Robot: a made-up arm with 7 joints. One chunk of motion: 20 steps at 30 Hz.
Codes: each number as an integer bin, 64 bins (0 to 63) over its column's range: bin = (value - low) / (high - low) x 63, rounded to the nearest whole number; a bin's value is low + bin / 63 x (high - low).
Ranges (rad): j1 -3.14..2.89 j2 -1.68..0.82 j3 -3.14..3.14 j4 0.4..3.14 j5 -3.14..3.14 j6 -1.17..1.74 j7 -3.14..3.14
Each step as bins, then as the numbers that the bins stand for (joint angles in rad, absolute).
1 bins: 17 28 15 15 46 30 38
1 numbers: -1.5129 -0.5689 -1.6448 1.0524 1.4454 0.2157 0.6479
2 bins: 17 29 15 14 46 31 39
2 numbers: -1.5129 -0.5292 -1.6448 1.0089 1.4454 0.2619 0.7476
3 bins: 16 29 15 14 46 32 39
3 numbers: -1.6086 -0.5292 -1.6448 1.0089 1.4454 0.3081 0.7476
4 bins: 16 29 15 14 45 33 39
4 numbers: -1.6086 -0.5292 -1.6448 1.0089 1.3457 0.3543 0.7476
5 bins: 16 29 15 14 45 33 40
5 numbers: -1.6086 -0.5292 -1.6448 1.0089 1.3457 0.3543 0.8473
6 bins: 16 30 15 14 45 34 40
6 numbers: -1.6086 -0.4895 -1.6448 1.0089 1.3457 0.4005 0.8473
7 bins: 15 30 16 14 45 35 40
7 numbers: -1.7043 -0.4895 -1.5451 1.0089 1.3457 0.4467 0.8473
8 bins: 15 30 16 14 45 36 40
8 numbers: -1.7043 -0.4895 -1.5451 1.0089 1.3457 0.4929 0.8473
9 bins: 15 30 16 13 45 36 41
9 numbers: -1.7043 -0.4895 -1.5451 0.9654 1.3457 0.4929 0.9470
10 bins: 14 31 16 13 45 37 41
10 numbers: -1.8000 -0.4498 -1.5451 0.9654 1.3457 0.5390 0.9470
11 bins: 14 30 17 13 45 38 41
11 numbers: -1.8000 -0.4895 -1.4454 0.9654 1.3457 0.5852 0.9470
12 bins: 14 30 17 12 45 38 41
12 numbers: -1.8000 -0.4895 -1.4454 0.9219 1.3457 0.5852 0.9470
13 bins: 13 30 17 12 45 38 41
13 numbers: -1.8957 -0.4895 -1.4454 0.9219 1.3457 0.5852 0.9470
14 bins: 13 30 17 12 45 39 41
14 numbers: -1.8957 -0.4895 -1.4454 0.9219 1.3457 0.6314 0.9470
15 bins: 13 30 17 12 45 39 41
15 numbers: -1.8957 -0.4895 -1.4454 0.9219 1.3457 0.6314 0.9470
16 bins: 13 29 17 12 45 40 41
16 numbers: -1.8957 -0.5292 -1.4454 0.9219 1.3457 0.6776 0.9470
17 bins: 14 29 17 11 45 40 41
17 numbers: -1.8000 -0.5292 -1.4454 0.8784 1.3457 0.6776 0.9470
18 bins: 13 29 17 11 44 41 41
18 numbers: -1.8957 -0.5292 -1.4454 0.8784 1.2460 0.7238 0.9470
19 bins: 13 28 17 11 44 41 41
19 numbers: -1.8957 -0.5689 -1.4454 0.8784 1.2460 0.7238 0.9470
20 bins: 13 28 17 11 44 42 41
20 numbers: -1.8957 -0.5689 -1.4454 0.8784 1.2460 0.7700 0.9470
